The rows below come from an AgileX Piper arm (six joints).
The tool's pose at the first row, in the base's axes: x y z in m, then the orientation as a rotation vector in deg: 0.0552 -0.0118 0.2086 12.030 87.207 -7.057
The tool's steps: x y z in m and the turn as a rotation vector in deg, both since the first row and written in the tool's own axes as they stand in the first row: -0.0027 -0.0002 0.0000 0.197 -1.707 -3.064; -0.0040 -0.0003 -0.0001 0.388 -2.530 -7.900; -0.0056 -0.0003 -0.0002 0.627 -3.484 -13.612; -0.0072 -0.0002 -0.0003 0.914 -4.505 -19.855; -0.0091 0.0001 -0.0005 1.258 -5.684 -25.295; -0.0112 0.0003 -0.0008 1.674 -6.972 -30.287; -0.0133 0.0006 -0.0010 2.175 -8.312 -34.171; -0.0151 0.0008 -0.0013 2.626 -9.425 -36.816; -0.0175 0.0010 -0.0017 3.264 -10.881 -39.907; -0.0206 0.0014 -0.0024 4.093 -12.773 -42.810; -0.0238 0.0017 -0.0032 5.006 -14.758 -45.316; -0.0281 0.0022 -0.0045 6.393 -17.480 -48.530; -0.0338 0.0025 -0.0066 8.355 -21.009 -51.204
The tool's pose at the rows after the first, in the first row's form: 0.0550 -0.0121 0.2113 9.713 85.849 -9.783; 0.0548 -0.0123 0.2126 6.122 85.477 -13.815; 0.0547 -0.0123 0.2142 1.883 84.907 -18.562; 0.0545 -0.0123 0.2158 -2.739 84.123 -23.736; 0.0543 -0.0121 0.2177 -6.714 82.990 -28.298; 0.0540 -0.0119 0.2198 -10.293 81.610 -32.535; 0.0537 -0.0117 0.2219 -12.949 80.104 -35.947; 0.0534 -0.0115 0.2237 -14.676 78.828 -38.340; 0.0529 -0.0113 0.2261 -16.609 77.131 -41.200; 0.0522 -0.0110 0.2291 -18.256 74.953 -44.036; 0.0513 -0.0107 0.2323 -19.530 72.671 -46.602; 0.0499 -0.0101 0.2366 -20.996 69.502 -50.009; 0.0477 -0.0097 0.2422 -21.630 65.490 -53.365
